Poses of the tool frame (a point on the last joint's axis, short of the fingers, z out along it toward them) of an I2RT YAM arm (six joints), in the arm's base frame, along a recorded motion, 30 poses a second.
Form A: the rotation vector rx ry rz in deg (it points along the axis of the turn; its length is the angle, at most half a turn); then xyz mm.
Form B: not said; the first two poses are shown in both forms.
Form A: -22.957 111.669 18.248 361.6 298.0 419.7
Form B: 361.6 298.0 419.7 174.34 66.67 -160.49
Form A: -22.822 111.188 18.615 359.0 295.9 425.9
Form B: 359.0 295.9 425.9 173.66 67.17 -161.01
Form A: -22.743 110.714 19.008 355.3 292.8 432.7
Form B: 355.3 292.8 432.7 172.97 67.64 -161.49
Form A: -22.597 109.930 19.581 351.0 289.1 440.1
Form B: 351.0 289.1 440.1 171.90 68.43 -162.28
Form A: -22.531 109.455 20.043 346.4 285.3 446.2
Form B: 346.4 285.3 446.2 171.02 68.89 -162.90
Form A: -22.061 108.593 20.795 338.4 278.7 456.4
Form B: 338.4 278.7 456.4 169.02 69.77 -164.70
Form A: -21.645 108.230 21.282 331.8 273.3 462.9
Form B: 331.8 273.3 462.9 167.46 70.14 -166.20
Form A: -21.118 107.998 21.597 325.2 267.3 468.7
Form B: 325.2 267.3 468.7 166.05 70.38 -167.73
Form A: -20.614 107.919 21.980 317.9 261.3 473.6
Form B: 317.9 261.3 473.6 164.51 70.45 -169.34
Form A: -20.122 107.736 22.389 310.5 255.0 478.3
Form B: 310.5 255.0 478.3 162.91 70.61 -170.99
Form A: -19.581 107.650 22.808 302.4 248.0 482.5
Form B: 302.4 248.0 482.5 161.21 70.64 -172.75
